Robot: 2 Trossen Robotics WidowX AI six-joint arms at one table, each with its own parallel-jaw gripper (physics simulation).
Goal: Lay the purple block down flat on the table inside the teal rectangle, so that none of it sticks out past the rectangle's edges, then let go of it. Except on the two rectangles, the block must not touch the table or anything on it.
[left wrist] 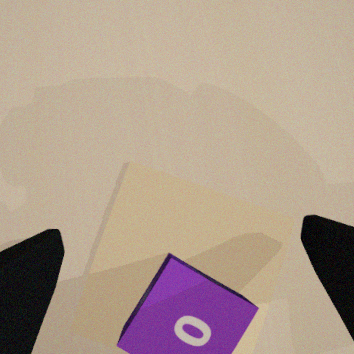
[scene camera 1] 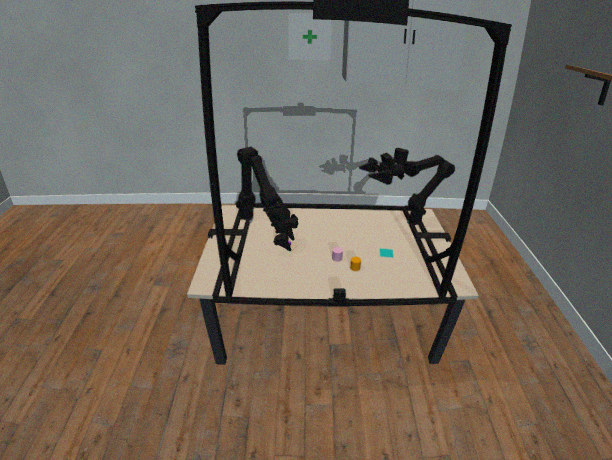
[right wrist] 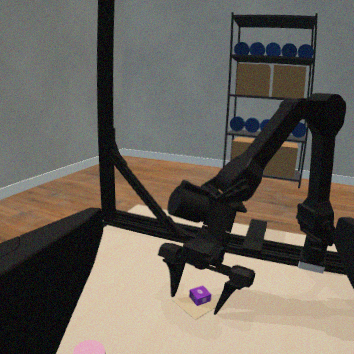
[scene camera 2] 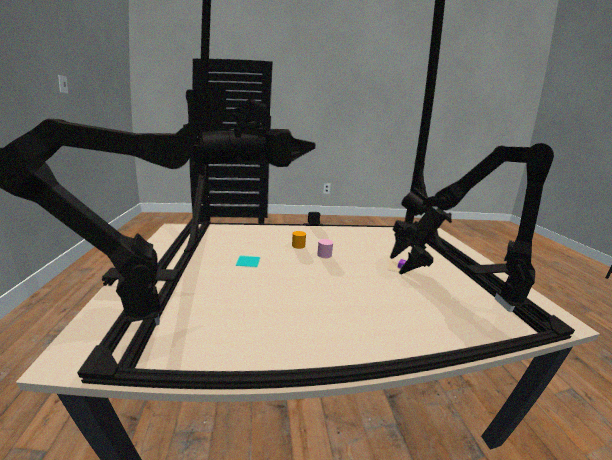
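Where they show: left gripper, fingertip midpoint: [left wrist: 183, 235] [scene camera 1: 292, 245] [right wrist: 192, 305] [scene camera 2: 395, 265]; right gripper, fingertip midpoint: [scene camera 1: 363, 171] [right wrist: 222, 225] [scene camera 2: 303, 144]; left arm's base, link origin: [scene camera 1: 246, 216] [right wrist: 312, 257] [scene camera 2: 512, 298]; right arm's base, link origin: [scene camera 1: 415, 221] [scene camera 2: 142, 310].
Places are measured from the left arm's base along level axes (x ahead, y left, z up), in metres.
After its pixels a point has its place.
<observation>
The purple block [scene camera 1: 289, 243] @(x 0.258, y -0.211, z -0.004 m) [scene camera 2: 401, 263] @(x 0.257, y -0.199, z -0.001 m) [left wrist: 189, 312] @(x 0.248, y -0.208, z 0.000 m) [right wrist: 200, 295] @(x 0.254, y -0.202, z 0.000 m) with a white "0" on top lies on a pale tan rectangle [left wrist: 168, 211] @(x 0.280, y -0.205, z -0.018 m) [right wrist: 191, 307] @(x 0.275, y -0.210, z -0.018 m) on the left part of the table. My left gripper [scene camera 1: 284, 244] @(x 0.271, y -0.210, z -0.014 m) [scene camera 2: 397, 265] @(x 0.271, y -0.210, z -0.014 m) [left wrist: 183, 235] @(x 0.271, y -0.210, z -0.014 m) [right wrist: 192, 305] @(x 0.271, y -0.210, z -0.014 m) is open, its fingers low on either side of the block, not touching it. The teal rectangle [scene camera 1: 386, 253] @(x 0.713, y -0.219, z -0.018 m) [scene camera 2: 248, 261] @(x 0.712, y -0.211, z -0.018 m) lies far across the table and is bare. My right gripper [scene camera 1: 364, 167] @(x 0.578, y -0.081, z 0.325 m) [scene camera 2: 309, 146] @(x 0.578, y -0.081, z 0.325 m) is open and empty, high above the table.
A pink cylinder [scene camera 1: 337, 254] @(x 0.482, y -0.302, z 0.019 m) [scene camera 2: 325, 248] @(x 0.485, y -0.256, z 0.014 m) [right wrist: 89, 347] @(x 0.476, y -0.283, z 0.026 m) and an orange cylinder [scene camera 1: 355, 263] @(x 0.561, y -0.362, z 0.022 m) [scene camera 2: 299, 239] @(x 0.563, y -0.319, z 0.014 m) stand between the block and the teal rectangle. A black frame [scene camera 1: 208, 137] @(x 0.070, y -0.604, z 0.632 m) surrounds the table. A shelf rack [right wrist: 274, 20] stands by the far wall.
</observation>
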